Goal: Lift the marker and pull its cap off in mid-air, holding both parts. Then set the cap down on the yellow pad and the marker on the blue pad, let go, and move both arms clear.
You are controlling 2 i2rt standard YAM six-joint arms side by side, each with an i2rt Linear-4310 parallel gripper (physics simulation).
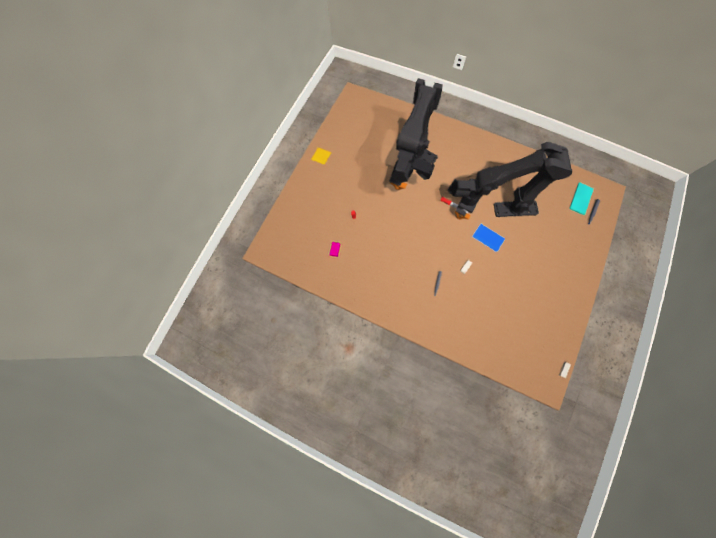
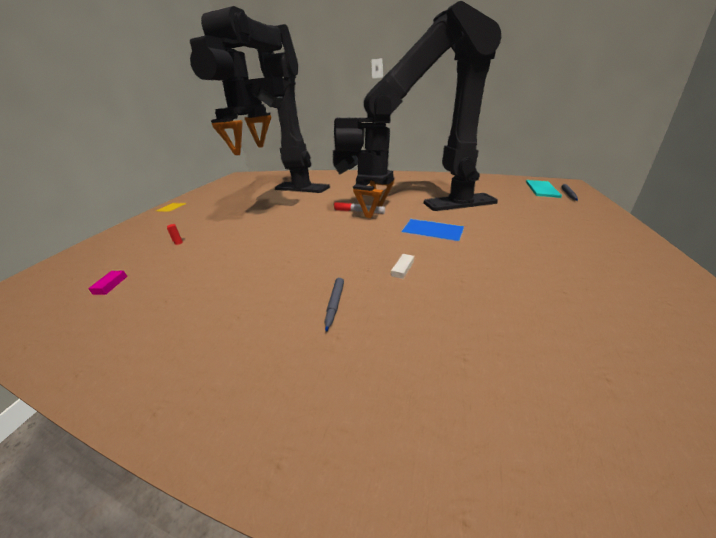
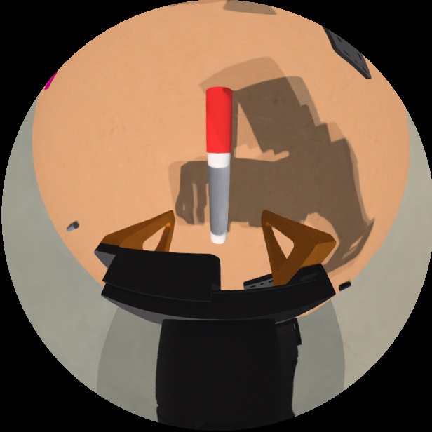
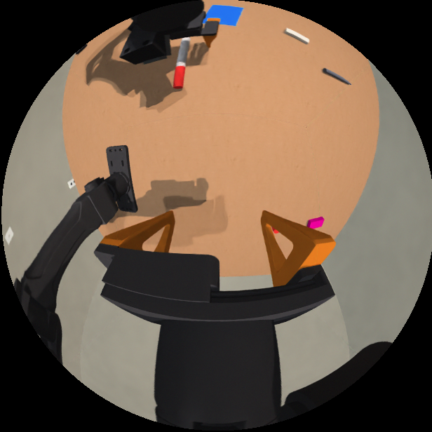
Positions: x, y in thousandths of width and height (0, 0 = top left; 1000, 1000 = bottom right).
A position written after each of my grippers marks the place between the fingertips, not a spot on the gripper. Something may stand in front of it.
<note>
In view: my left gripper (image 2: 523, 393), my right gripper (image 2: 348, 280), a white marker (image 3: 506, 378) and a blue pad (image 2: 605, 427).
My left gripper also shows in image 3 (image 3: 503, 497) and in image 4 (image 4: 429, 110). My right gripper shows as well in image 4 (image 4: 503, 499).
</note>
